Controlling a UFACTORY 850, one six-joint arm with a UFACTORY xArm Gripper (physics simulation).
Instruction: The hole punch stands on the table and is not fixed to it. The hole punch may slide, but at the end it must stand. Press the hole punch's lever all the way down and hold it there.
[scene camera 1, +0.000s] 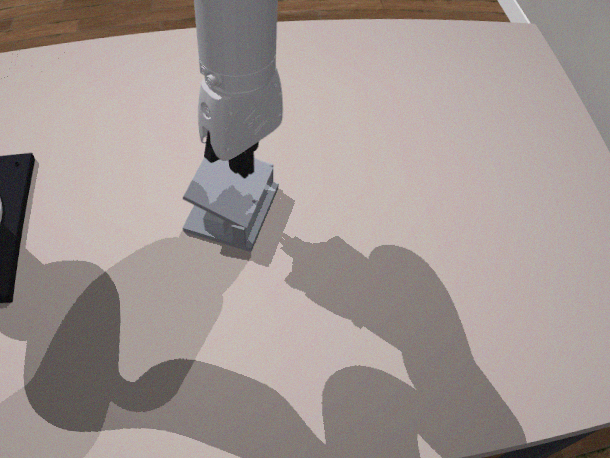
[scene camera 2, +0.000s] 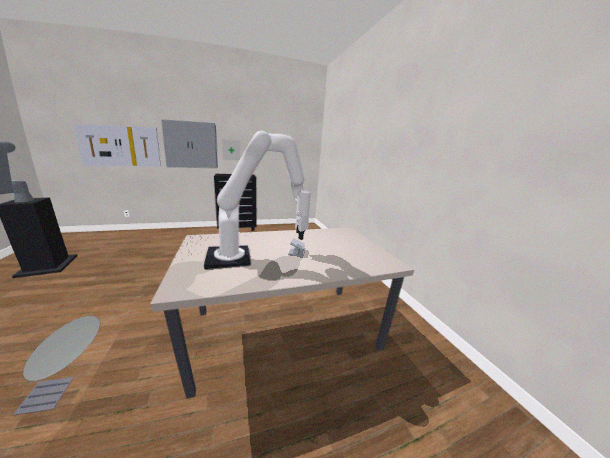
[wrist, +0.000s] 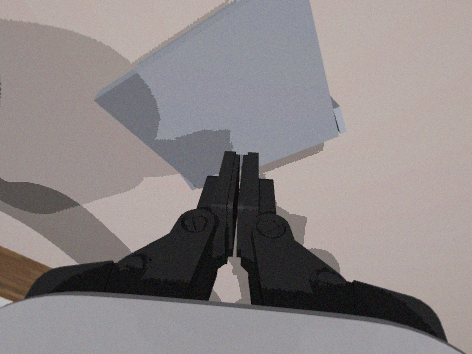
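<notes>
The hole punch (scene camera 2: 297, 248) is blue-grey and stands on the table, its base (scene camera 1: 199, 228) flat on the top. Its lever (scene camera 1: 220, 181) (wrist: 250, 85) is a wide plate, raised and tilted, with a clear wedge-shaped gap above the base at the near left side in scene camera 1. My gripper (scene camera 1: 243, 172) (scene camera 2: 300, 237) (wrist: 241, 176) is shut and empty, pointing down at the lever's far part. In scene camera 2 the fingertips are just above the lever; contact cannot be made out. In the wrist view the lever hides most of the base.
The table (scene camera 1: 425, 150) (scene camera 2: 350, 246) carries the arm's black mounting plate (scene camera 1: 21, 215) (scene camera 2: 212, 260), left of the hole punch. A wall (scene camera 2: 450, 175) rises beyond the table's right side. A black rack (scene camera 2: 218, 200) stands on the floor behind. Arm shadows cross the near part of the table.
</notes>
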